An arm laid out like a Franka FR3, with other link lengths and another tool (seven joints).
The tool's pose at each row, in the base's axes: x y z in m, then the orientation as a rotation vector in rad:
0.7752 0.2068 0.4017 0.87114 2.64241 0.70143
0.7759 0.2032 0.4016 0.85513 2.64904 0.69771
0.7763 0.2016 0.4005 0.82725 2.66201 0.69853
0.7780 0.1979 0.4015 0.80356 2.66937 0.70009
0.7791 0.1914 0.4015 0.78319 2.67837 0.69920
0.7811 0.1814 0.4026 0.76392 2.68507 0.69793
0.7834 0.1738 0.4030 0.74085 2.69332 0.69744
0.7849 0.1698 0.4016 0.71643 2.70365 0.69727
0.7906 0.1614 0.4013 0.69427 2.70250 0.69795
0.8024 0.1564 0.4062 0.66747 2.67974 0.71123
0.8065 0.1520 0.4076 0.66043 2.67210 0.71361
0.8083 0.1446 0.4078 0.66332 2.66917 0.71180
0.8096 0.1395 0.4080 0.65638 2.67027 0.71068
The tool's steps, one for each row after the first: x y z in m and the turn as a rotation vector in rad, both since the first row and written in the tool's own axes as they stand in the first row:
-0.0027 -0.0022 -0.0009 0.00206 0.00285 -0.01173
-0.0039 -0.0037 -0.0004 0.00221 0.01225 -0.03098
-0.0076 -0.0050 -0.0019 0.00037 0.01763 -0.04716
-0.0125 -0.0090 -0.0038 0.00123 0.02379 -0.06133
-0.0203 -0.0145 -0.0076 0.00155 0.02800 -0.07477
-0.0268 -0.0185 -0.0098 0.00151 0.03381 -0.09066
-0.0303 -0.0213 -0.0094 0.00201 0.04169 -0.10731
-0.0399 -0.0246 -0.0100 -0.00244 0.04018 -0.12257
-0.0527 -0.0199 -0.0113 -0.02398 0.02511 -0.13985
-0.0588 -0.0202 -0.0124 -0.02975 0.01930 -0.14464
-0.0647 -0.0245 -0.0146 -0.02953 0.01608 -0.14301
-0.0689 -0.0273 -0.0160 -0.02954 0.01641 -0.14799

